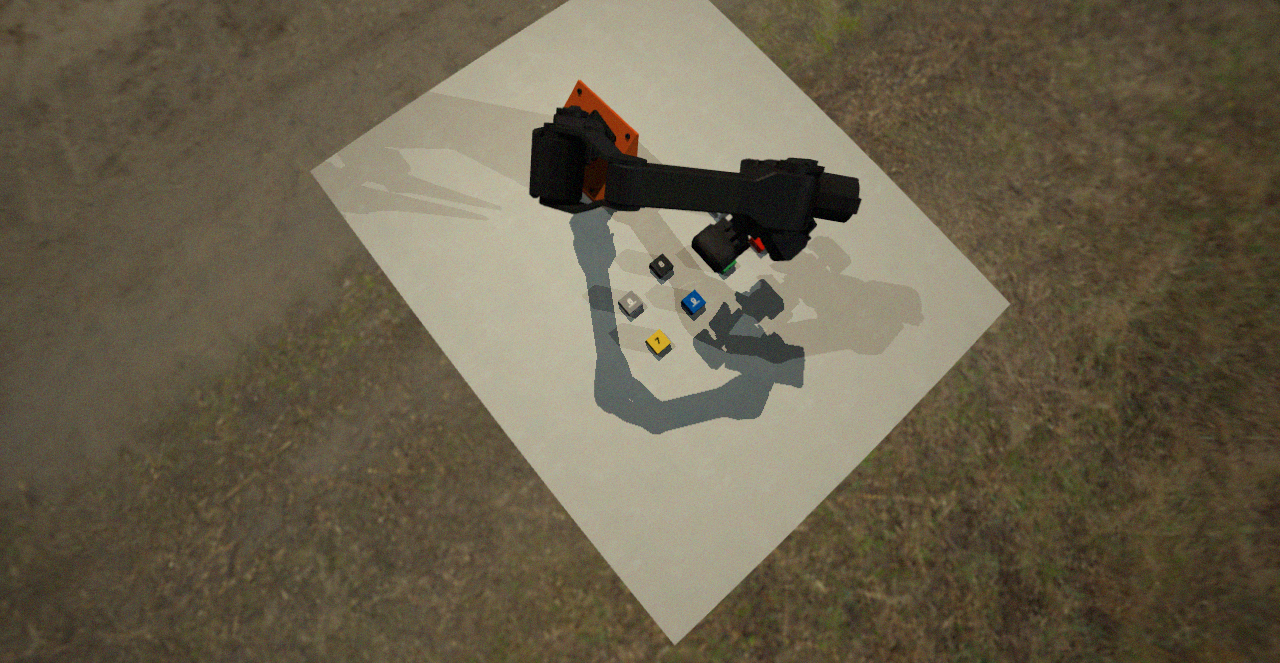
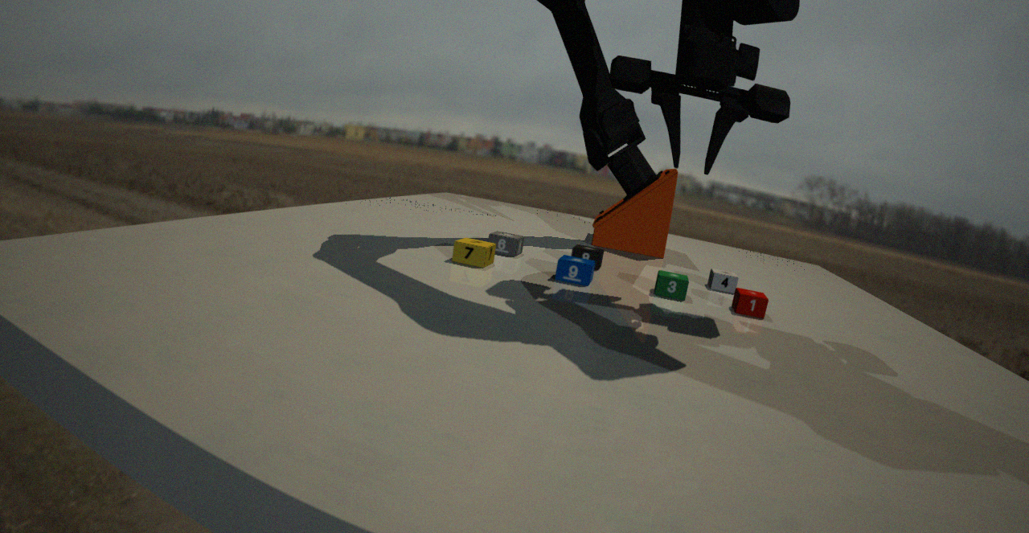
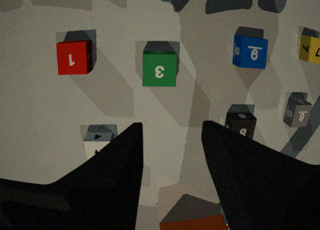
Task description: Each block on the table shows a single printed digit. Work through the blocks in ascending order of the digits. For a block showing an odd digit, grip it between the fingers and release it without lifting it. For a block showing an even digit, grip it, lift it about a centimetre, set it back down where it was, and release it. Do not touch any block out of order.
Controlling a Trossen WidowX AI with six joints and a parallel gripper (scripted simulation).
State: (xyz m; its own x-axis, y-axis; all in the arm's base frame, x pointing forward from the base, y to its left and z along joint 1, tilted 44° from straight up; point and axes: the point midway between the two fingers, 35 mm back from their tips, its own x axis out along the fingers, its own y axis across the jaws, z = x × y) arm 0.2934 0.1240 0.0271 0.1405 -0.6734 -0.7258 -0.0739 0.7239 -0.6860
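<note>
The white block is 110 mm below my gripper tip, 90 mm behind it and 60 mm to the left of it. Round my gripper tip: green block 3: 110 mm below, 10 mm ahead; then red block: 110 mm below, 90 mm to the left, 10 mm ahead; then blue block 9: 110 mm below, 90 mm to the right, 30 mm ahead.
</note>
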